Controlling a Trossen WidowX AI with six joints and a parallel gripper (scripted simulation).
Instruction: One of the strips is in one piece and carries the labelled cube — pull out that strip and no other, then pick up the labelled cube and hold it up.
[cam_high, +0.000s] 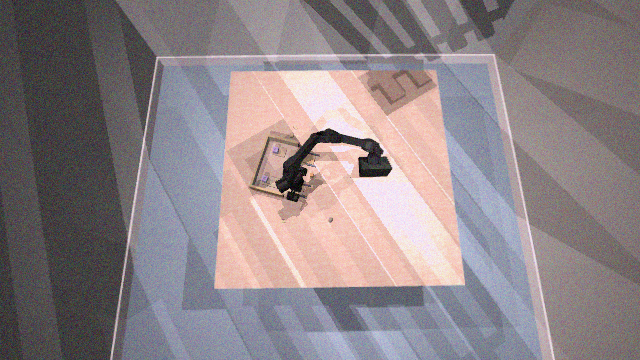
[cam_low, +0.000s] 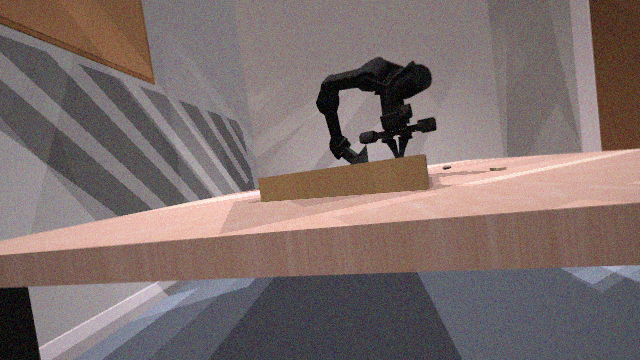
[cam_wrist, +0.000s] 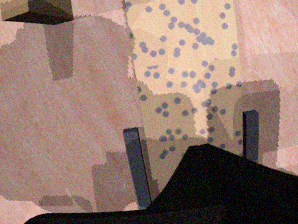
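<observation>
My gripper tip is 9 cm short of the strip, 3 cm to the left of it and 4 cm above it.
</observation>
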